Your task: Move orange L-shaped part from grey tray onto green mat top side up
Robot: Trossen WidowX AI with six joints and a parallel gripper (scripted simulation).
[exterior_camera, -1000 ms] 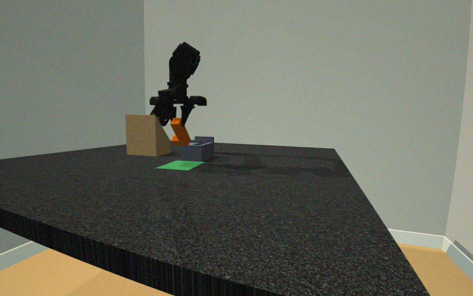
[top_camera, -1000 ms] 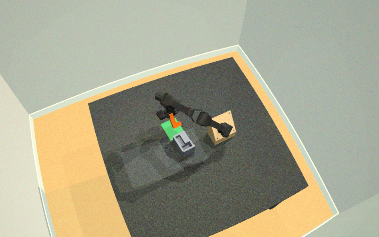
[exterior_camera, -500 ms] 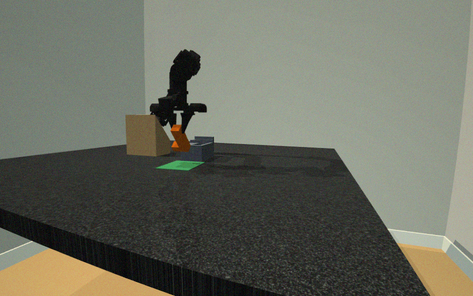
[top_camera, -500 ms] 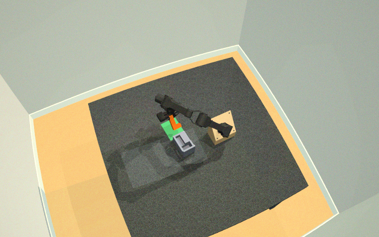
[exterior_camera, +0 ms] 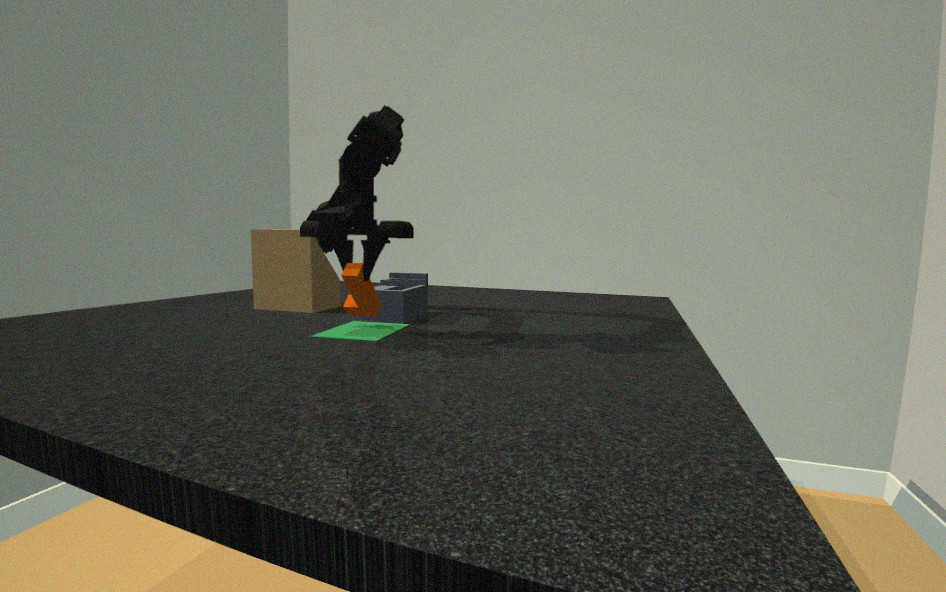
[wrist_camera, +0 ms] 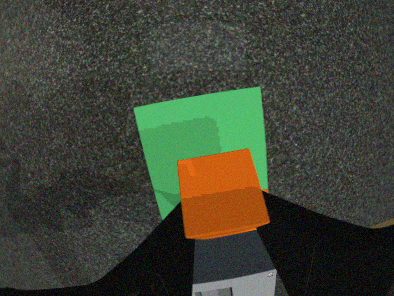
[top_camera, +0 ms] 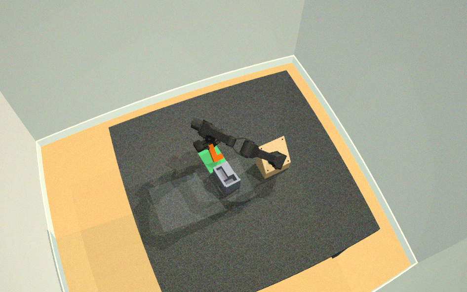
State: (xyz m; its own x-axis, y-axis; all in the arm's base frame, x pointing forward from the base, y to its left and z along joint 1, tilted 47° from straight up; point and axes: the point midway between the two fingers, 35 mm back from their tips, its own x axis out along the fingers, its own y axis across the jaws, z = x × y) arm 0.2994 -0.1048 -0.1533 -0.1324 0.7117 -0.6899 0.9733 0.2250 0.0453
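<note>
Right now my gripper tip is 30 mm to the right of the orange L-shaped part, 30 mm above it and 20 mm past it. From my gripper tip the other things lie so: green mat 110 mm below, 20 mm to the left.
</note>
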